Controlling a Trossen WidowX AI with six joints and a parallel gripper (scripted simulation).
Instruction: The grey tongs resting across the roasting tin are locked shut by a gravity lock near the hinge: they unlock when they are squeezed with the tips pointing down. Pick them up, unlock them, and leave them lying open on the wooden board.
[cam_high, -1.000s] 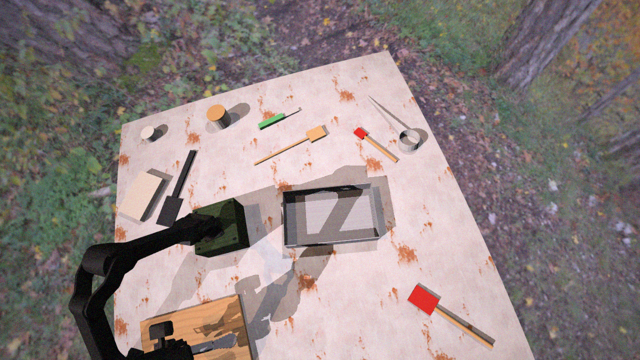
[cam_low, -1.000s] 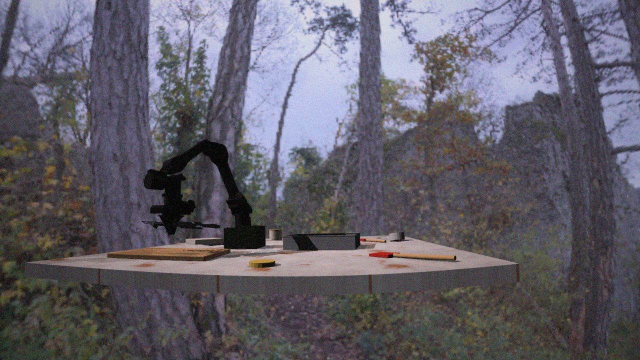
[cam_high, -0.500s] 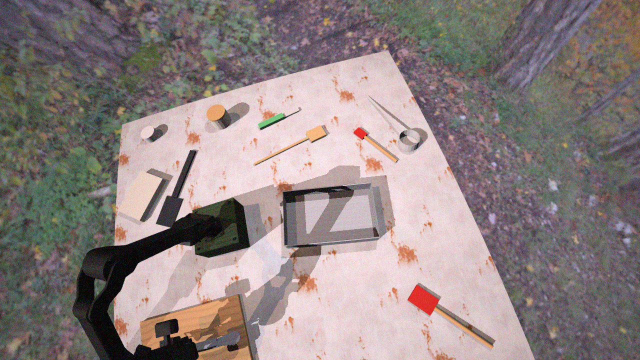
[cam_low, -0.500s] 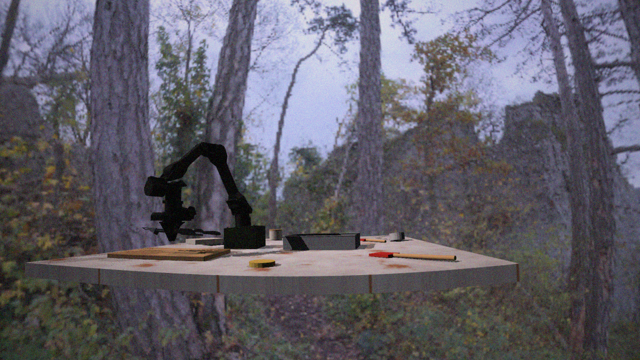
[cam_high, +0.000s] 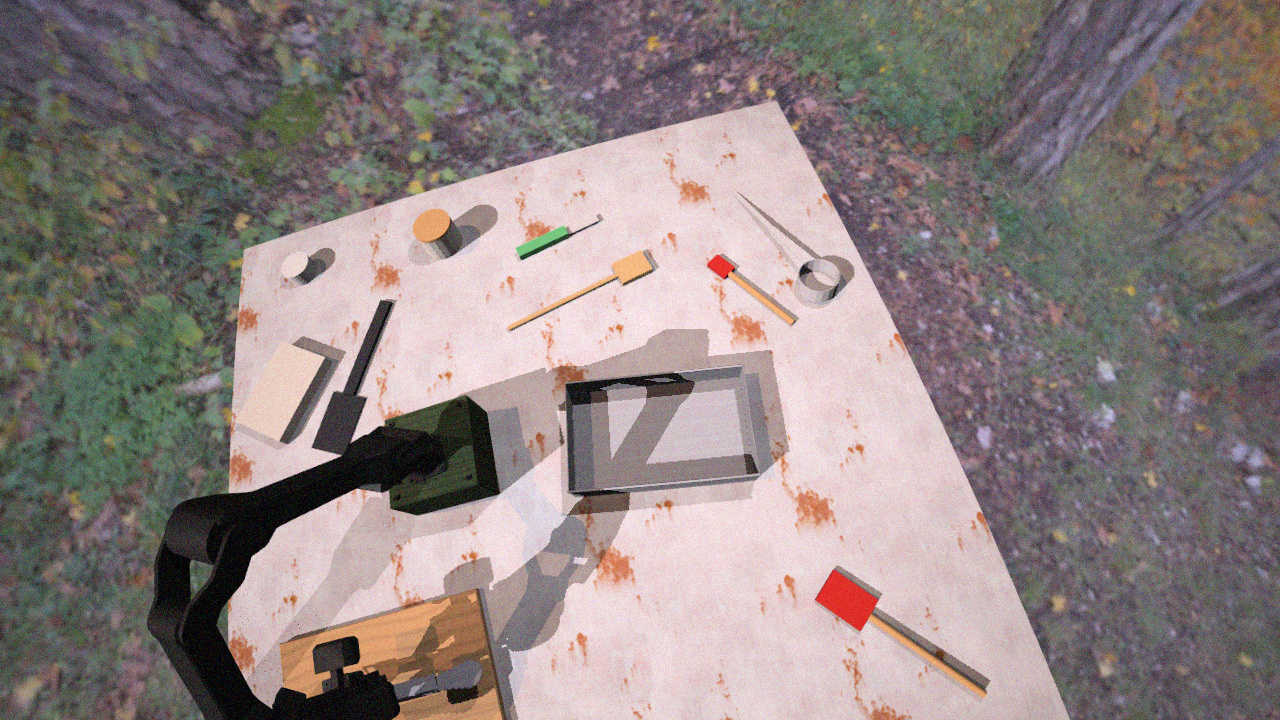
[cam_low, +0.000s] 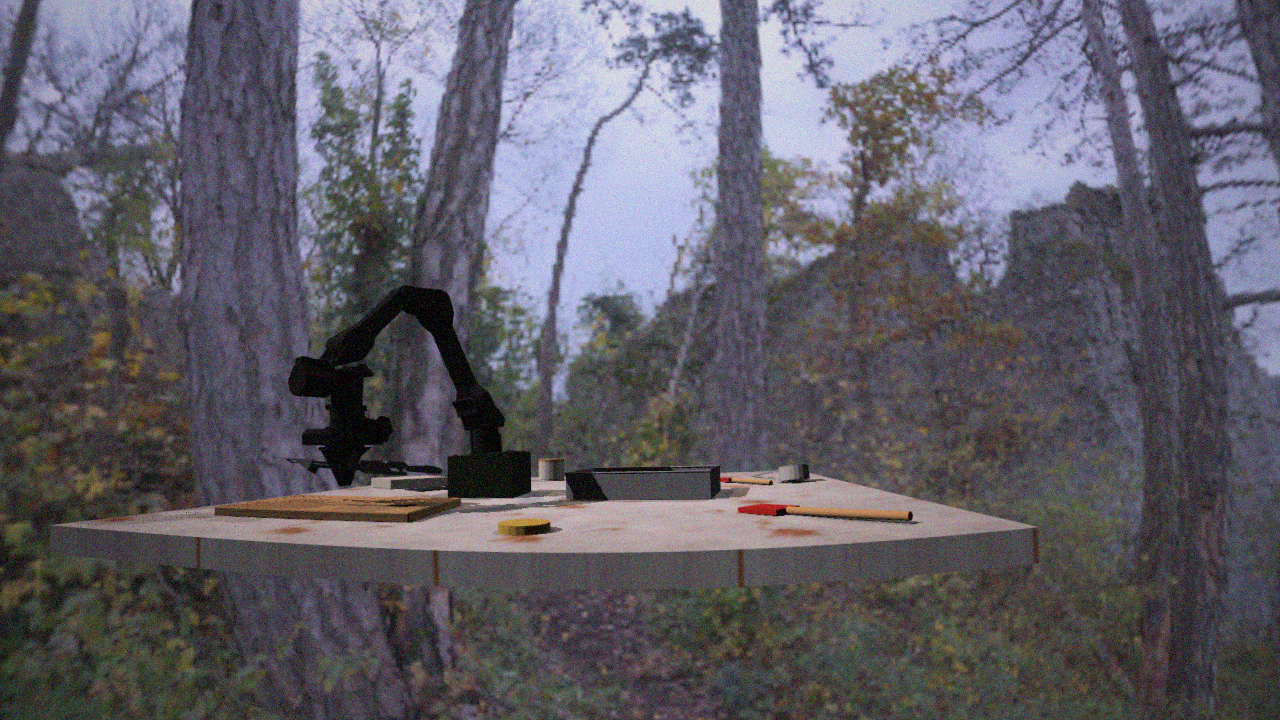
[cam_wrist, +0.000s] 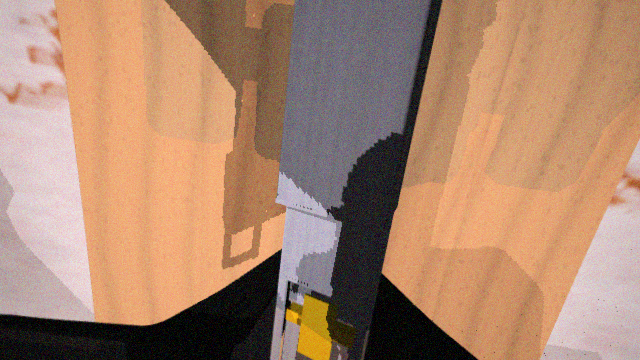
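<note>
Now: the wooden board 4 cm below my gripper tip. Also, from my gripper tip: black spatula 55 cm to the left, 4 cm below, 4 cm ahead; then yellow disc 36 cm ahead, 21 cm to the right, 4 cm below; then cream block 59 cm to the left, 10 cm behind, 3 cm below.
</note>
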